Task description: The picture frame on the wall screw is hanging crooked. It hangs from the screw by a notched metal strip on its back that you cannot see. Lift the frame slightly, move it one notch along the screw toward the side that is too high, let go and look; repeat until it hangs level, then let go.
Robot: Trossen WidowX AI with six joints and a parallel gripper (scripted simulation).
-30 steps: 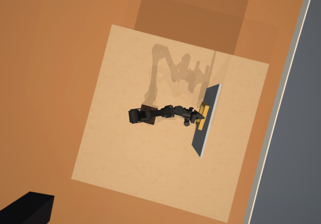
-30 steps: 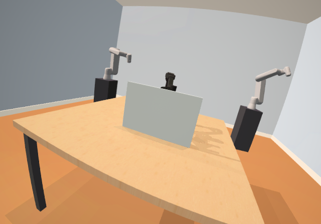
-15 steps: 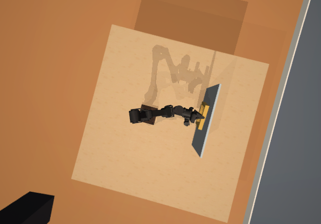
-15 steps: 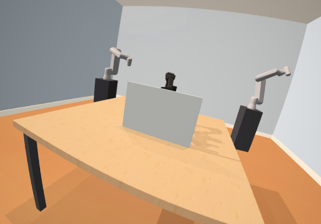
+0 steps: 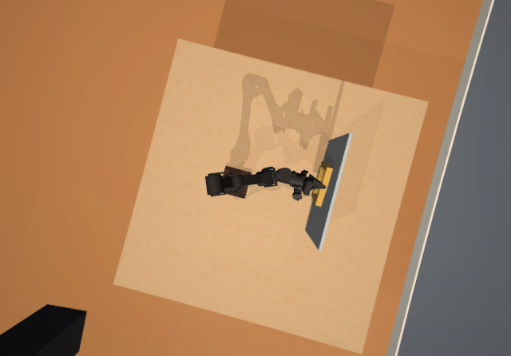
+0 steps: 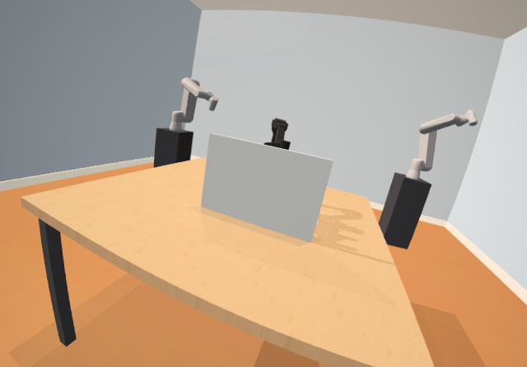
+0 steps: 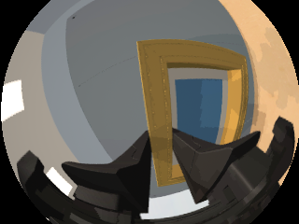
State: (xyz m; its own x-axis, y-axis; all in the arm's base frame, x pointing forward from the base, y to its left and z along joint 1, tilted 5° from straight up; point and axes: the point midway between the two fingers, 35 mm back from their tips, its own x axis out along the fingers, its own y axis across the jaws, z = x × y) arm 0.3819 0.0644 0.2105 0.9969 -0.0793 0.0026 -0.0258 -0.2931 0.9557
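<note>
The picture frame is 10 mm to the left of my gripper tip and 50 mm below it. Also, from my gripper tip: grey wall panel 10 mm ahead, 10 mm to the right, 70 mm below.
</note>
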